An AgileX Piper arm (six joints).
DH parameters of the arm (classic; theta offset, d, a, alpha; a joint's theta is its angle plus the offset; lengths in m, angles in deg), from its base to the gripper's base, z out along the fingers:
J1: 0 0.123 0 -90
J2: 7.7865 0 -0.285 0
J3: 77.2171 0 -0.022 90
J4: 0 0.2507 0 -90
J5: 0 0 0 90
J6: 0 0.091 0 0
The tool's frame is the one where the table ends.
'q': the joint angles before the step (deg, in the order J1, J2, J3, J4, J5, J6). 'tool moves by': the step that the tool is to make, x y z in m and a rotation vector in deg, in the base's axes. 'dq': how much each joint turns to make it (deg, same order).
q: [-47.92 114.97 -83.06 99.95 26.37 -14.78]
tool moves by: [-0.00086 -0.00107 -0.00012 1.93 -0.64 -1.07]
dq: [-0.13 0.00 0.00 0.01 -0.21 2.22]
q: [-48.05 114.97 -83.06 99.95 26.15 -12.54]
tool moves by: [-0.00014 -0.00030 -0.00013 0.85 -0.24 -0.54]
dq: [0.00 0.00 0.00 0.01 -0.22 1.00]
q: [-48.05 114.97 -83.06 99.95 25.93 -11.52]
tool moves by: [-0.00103 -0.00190 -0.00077 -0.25 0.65 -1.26]
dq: [0.00 0.00 -0.01 -0.01 -1.44 0.00]
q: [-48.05 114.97 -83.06 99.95 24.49 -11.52]
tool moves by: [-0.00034 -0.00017 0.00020 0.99 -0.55 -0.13]
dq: [-0.12 0.00 -0.01 -0.01 0.40 1.07]
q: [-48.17 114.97 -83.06 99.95 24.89 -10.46]
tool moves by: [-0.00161 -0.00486 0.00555 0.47 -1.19 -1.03]
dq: [-0.54 0.00 -1.03 0.01 0.00 1.41]
